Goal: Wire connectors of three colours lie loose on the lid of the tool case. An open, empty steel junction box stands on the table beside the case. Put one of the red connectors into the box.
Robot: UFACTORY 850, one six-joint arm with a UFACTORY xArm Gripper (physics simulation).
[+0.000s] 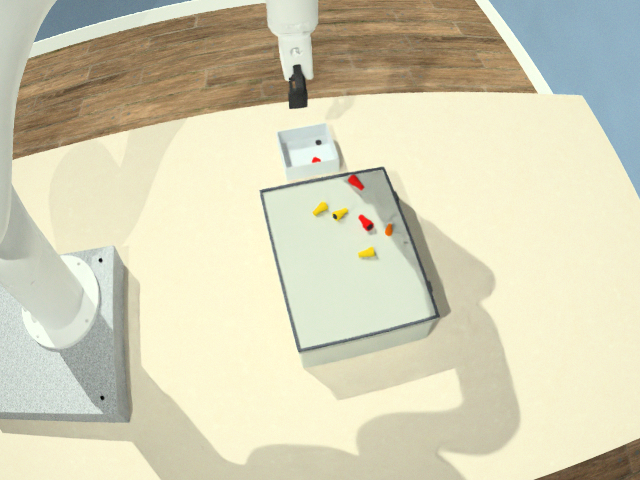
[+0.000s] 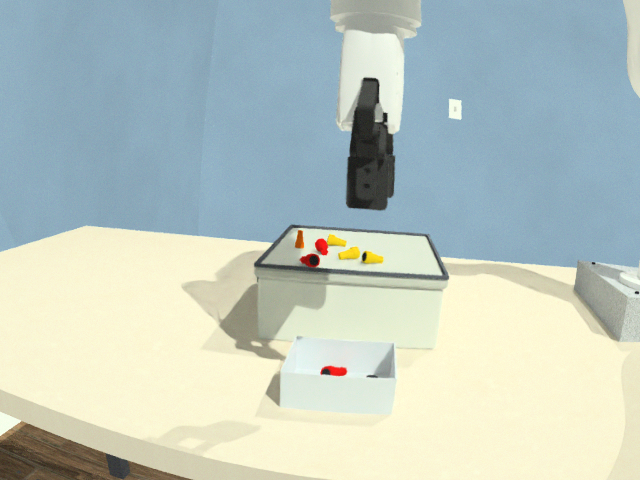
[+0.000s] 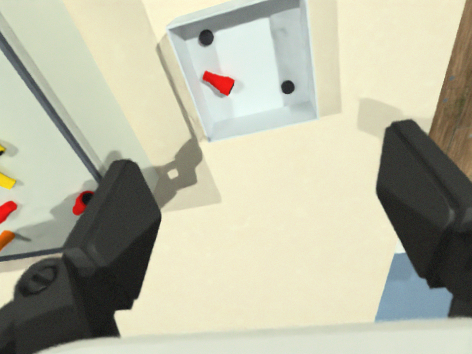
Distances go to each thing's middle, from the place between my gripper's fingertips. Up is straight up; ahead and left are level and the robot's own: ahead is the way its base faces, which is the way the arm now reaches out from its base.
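Tool case (image 1: pixel 340 306): from my hand, 290 mm to the right, 10 mm behind, 140 mm below. Steel junction box (image 2: pixel 369 386): from my hand, 20 mm ahead, 10 mm to the right, 160 mm below.
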